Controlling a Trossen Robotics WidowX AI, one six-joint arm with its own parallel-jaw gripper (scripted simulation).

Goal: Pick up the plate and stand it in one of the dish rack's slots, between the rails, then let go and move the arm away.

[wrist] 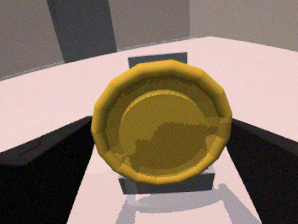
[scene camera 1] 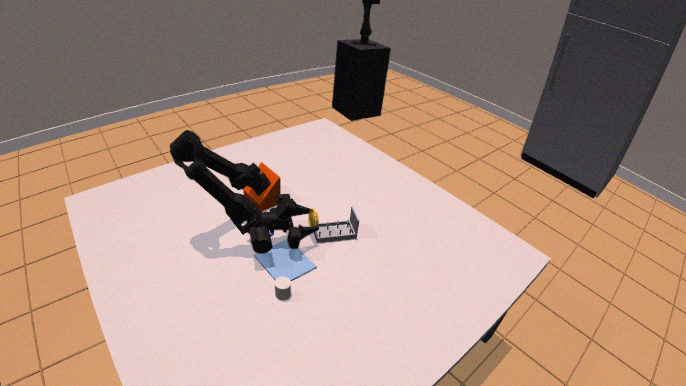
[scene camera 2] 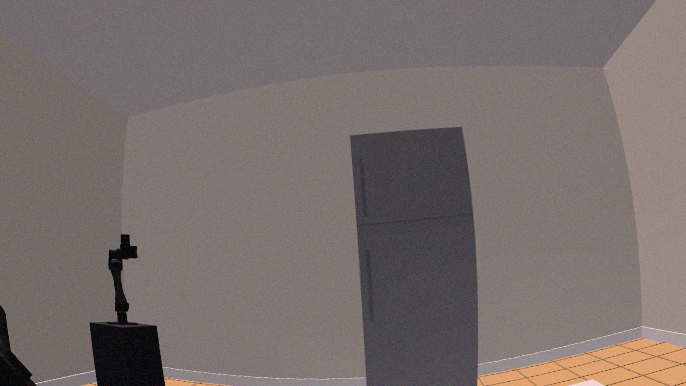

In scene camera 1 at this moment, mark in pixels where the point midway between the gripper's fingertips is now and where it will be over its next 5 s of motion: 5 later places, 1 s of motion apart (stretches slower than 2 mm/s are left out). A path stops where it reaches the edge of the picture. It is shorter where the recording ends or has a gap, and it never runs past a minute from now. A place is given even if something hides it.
My gripper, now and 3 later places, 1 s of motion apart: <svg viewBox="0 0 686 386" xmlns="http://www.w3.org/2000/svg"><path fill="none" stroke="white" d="M315 219L321 218L328 222L332 194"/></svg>
